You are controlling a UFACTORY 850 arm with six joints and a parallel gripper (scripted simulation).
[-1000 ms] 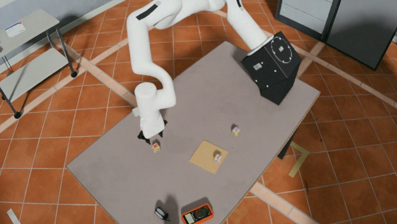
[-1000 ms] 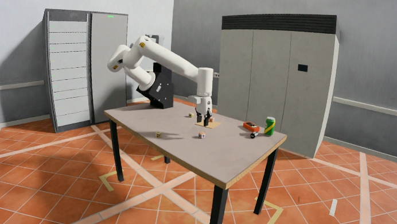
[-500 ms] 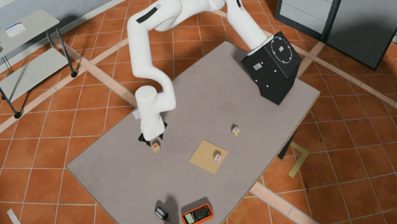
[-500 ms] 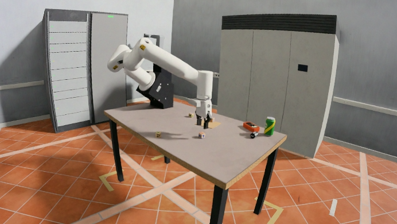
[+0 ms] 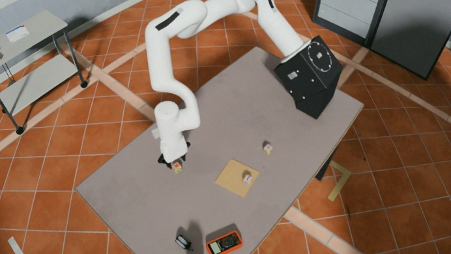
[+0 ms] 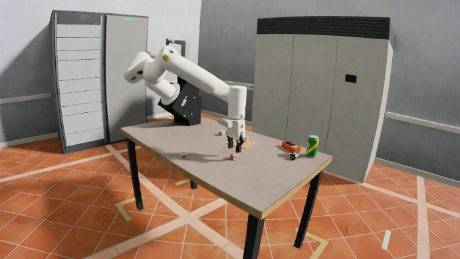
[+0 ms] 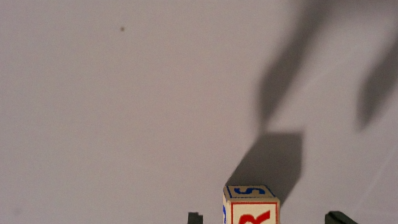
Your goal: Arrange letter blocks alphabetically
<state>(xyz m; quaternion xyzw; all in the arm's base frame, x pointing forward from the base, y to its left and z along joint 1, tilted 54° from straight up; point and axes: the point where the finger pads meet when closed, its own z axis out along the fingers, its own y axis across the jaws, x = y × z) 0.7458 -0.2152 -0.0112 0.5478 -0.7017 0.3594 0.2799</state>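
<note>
Right now my hand is 13 cm past the tan mat, 23 cm to the right of it and 6 cm above it. The rest, counted from my hand: green can 30 cm ahead, 36 cm to the left; then orange multimeter 15 cm ahead, 37 cm to the left, 5 cm below; then small black device 24 cm ahead, 26 cm to the left, 5 cm below.
</note>
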